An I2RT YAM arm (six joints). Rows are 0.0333 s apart.
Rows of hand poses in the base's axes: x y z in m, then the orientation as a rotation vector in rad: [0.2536, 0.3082, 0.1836, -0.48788, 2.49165, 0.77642]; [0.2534, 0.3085, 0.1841, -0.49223, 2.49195, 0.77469]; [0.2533, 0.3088, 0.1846, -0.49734, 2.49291, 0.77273]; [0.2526, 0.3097, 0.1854, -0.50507, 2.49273, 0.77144]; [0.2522, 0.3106, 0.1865, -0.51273, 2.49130, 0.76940]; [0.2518, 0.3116, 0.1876, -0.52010, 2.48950, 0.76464]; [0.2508, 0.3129, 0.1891, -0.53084, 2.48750, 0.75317]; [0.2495, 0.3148, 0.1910, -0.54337, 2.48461, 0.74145]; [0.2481, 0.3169, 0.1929, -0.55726, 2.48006, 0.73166]
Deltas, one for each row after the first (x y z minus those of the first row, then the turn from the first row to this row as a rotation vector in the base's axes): [-0.0002, 0.0003, 0.0005, -0.00207, -0.00063, 0.00269]; [-0.0003, 0.0006, 0.0010, -0.00466, -0.00078, 0.00593]; [-0.0010, 0.0015, 0.0018, -0.00698, -0.00188, 0.01109]; [-0.0014, 0.0024, 0.0029, -0.00932, -0.00434, 0.01591]; [-0.0018, 0.0034, 0.0040, -0.01317, -0.00807, 0.01982]; [-0.0028, 0.0047, 0.0055, -0.02185, -0.01450, 0.02450]; [-0.0041, 0.0066, 0.0074, -0.03077, -0.02184, 0.03036]; [-0.0055, 0.0087, 0.0093, -0.03822, -0.03001, 0.03754]
